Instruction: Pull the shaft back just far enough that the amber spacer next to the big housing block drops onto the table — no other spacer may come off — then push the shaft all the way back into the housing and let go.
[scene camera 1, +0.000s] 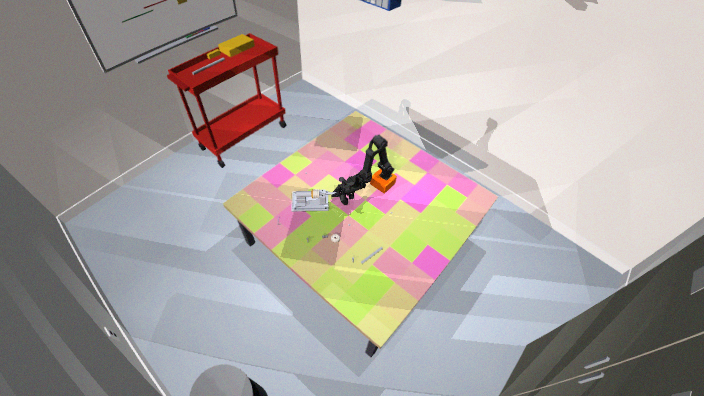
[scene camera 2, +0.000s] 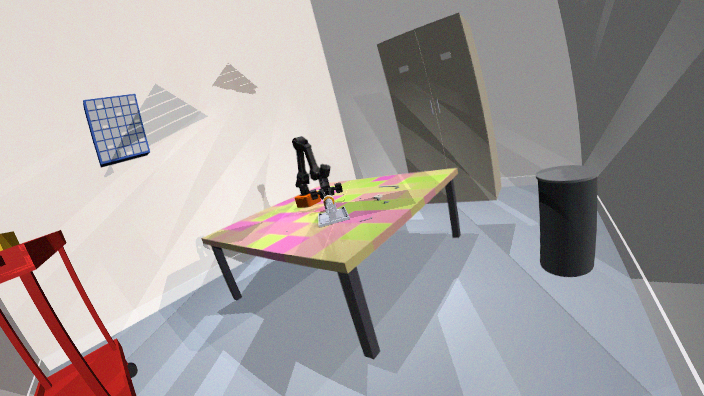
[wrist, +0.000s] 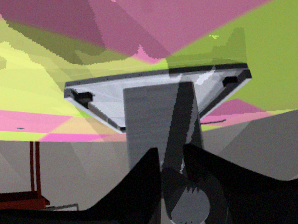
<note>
In view: the gripper (wrist: 170, 153) and a grey housing block (wrist: 163, 109).
</note>
